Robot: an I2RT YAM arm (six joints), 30 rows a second.
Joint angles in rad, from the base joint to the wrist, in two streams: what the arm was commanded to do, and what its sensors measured. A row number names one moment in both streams.
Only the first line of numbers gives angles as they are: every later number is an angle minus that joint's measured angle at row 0.
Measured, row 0:
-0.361 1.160 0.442 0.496 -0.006 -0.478
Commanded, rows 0 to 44:
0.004 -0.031 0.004 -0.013 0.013 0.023
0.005 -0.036 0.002 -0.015 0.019 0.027
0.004 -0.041 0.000 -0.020 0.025 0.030
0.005 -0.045 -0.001 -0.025 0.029 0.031
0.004 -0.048 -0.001 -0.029 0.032 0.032
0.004 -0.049 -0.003 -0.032 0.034 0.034
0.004 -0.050 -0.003 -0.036 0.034 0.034
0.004 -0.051 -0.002 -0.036 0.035 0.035
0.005 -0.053 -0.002 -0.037 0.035 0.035
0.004 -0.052 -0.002 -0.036 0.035 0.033
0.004 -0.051 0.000 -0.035 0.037 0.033
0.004 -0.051 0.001 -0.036 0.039 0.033
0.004 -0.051 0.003 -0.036 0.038 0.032
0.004 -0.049 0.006 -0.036 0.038 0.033
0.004 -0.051 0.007 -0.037 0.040 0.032
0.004 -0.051 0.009 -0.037 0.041 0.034
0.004 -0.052 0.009 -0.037 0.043 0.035
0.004 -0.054 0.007 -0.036 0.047 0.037
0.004 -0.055 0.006 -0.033 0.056 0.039
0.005 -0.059 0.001 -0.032 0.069 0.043
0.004 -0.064 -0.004 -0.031 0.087 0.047
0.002 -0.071 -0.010 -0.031 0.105 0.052
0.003 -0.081 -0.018 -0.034 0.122 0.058
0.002 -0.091 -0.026 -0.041 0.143 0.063
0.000 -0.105 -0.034 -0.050 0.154 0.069
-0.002 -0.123 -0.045 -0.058 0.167 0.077
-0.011 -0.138 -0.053 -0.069 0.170 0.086
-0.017 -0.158 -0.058 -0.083 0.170 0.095
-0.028 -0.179 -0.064 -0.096 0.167 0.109
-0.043 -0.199 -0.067 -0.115 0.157 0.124
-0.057 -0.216 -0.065 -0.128 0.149 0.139
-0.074 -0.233 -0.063 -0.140 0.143 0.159
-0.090 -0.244 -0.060 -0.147 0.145 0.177
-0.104 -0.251 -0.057 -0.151 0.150 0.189
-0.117 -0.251 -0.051 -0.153 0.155 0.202
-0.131 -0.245 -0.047 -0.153 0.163 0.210
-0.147 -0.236 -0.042 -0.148 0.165 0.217
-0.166 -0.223 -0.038 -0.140 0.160 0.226
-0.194 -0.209 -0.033 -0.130 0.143 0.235
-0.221 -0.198 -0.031 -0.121 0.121 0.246
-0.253 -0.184 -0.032 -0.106 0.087 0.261
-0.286 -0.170 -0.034 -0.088 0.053 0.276
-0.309 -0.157 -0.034 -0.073 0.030 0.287
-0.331 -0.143 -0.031 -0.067 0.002 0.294
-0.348 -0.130 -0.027 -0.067 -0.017 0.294
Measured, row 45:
-0.312 -0.153 -0.055 -0.106 0.071 0.241
